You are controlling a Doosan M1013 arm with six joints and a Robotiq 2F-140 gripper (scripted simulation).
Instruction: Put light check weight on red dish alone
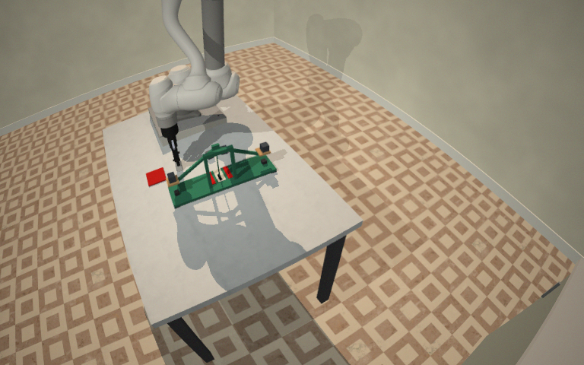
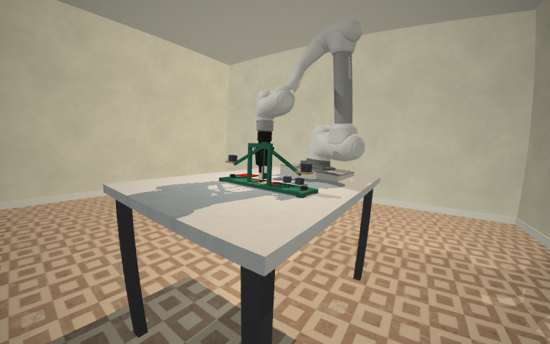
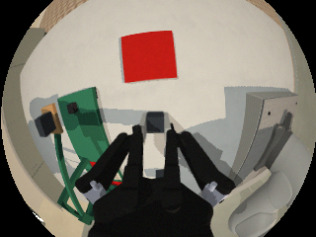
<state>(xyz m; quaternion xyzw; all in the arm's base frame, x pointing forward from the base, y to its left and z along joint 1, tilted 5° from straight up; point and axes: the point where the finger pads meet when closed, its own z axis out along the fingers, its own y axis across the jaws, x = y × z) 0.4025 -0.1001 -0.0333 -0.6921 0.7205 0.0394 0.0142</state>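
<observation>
Now: hand 120 mm to the left of the flat red dish and 30 mm above it. From my hand the other things lie so: balance beam 170 mm ahead, 150 mm to the left, 70 mm above; green rocker balance 170 mm ahead, 150 mm to the left, 60 mm above.
</observation>
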